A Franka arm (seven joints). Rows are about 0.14 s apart.
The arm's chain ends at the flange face. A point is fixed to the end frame.
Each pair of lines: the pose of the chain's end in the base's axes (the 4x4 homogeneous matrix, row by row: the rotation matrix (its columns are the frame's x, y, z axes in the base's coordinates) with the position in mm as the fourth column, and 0 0 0 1 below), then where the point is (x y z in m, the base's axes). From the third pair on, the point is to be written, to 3 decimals.
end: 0.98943 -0.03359 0.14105 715.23; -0.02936 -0.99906 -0.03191 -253.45; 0.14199 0.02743 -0.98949 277.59; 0 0 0 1
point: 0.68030 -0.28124 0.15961
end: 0.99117 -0.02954 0.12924 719.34; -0.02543 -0.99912 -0.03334 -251.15; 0.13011 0.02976 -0.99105 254.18; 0 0 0 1
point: 0.68309 -0.27930 0.13668
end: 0.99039 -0.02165 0.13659 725.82; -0.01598 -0.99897 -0.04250 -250.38; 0.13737 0.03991 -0.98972 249.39; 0 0 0 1
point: 0.691 -0.280 0.132
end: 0.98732 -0.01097 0.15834 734.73; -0.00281 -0.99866 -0.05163 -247.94; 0.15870 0.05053 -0.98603 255.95; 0 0 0 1
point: 0.702 -0.279 0.138
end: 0.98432 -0.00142 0.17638 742.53; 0.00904 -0.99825 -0.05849 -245.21; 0.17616 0.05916 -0.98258 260.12; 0 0 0 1
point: 0.713 -0.278 0.142
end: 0.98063 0.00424 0.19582 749.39; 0.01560 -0.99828 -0.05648 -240.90; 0.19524 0.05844 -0.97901 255.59; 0 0 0 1
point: 0.722 -0.274 0.137
